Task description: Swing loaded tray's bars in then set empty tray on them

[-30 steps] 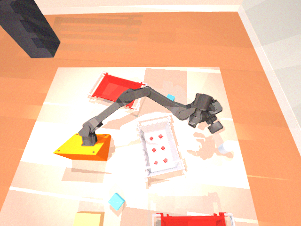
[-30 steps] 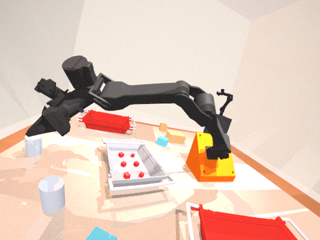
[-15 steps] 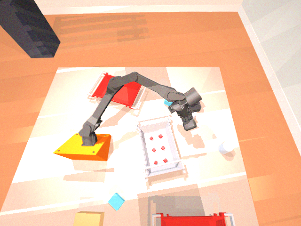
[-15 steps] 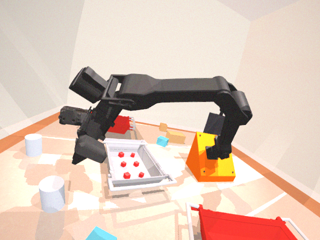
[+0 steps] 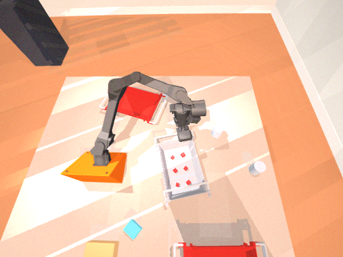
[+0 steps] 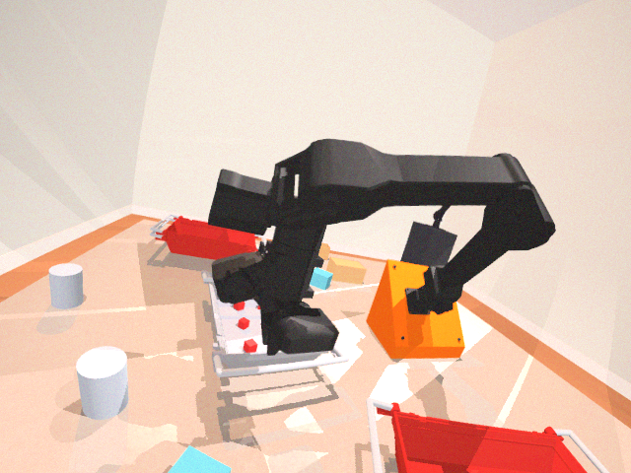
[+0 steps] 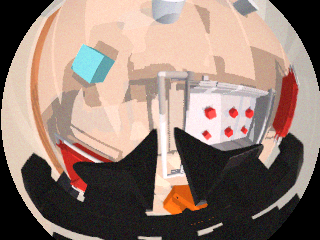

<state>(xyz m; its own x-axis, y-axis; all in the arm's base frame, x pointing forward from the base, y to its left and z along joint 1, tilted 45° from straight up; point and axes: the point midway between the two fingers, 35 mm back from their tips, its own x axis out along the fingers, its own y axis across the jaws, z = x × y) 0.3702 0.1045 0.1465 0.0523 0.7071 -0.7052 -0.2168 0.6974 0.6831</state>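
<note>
The red tray is 280 mm behind my gripper tip, 210 mm to the left of it and 50 mm below it. From my gripper tip the other things lie so: cream box (540 mm to the right, 340 mm behind, 70 mm below).
</note>
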